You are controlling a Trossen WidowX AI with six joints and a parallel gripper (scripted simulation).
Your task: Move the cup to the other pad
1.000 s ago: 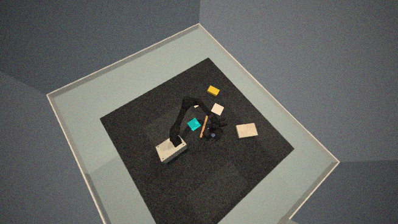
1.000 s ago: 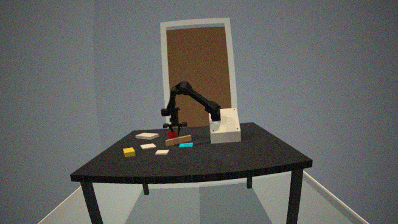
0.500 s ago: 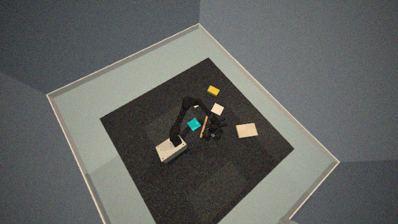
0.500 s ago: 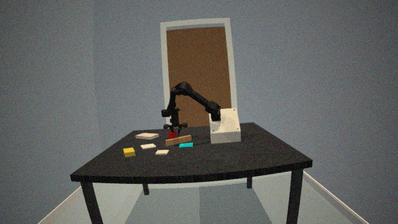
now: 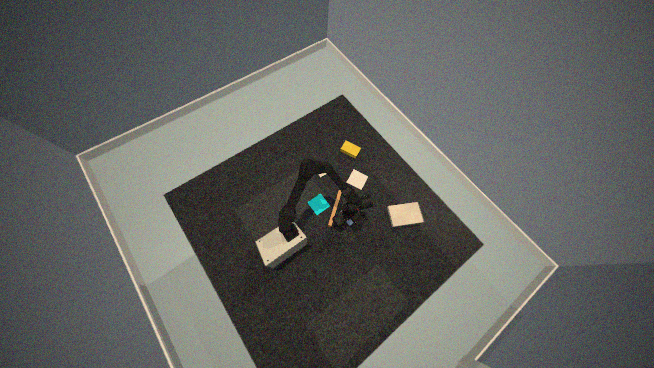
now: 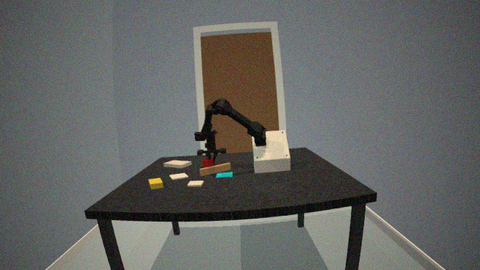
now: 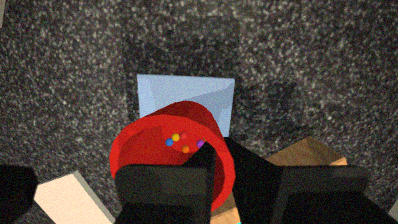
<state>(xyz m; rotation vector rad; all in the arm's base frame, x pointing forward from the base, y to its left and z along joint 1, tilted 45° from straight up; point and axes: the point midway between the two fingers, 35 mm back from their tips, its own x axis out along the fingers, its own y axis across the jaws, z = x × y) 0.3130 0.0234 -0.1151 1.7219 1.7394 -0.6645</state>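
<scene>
Now: the light blue pad 30 mm ahead of my gripper tip and 40 mm below it. Also, from my gripper tip: orange bar: 20 mm behind, 80 mm to the left, 20 mm below; cyan pad: 80 mm behind, 150 mm to the left, 40 mm below; red cup: 30 mm ahead.
</scene>
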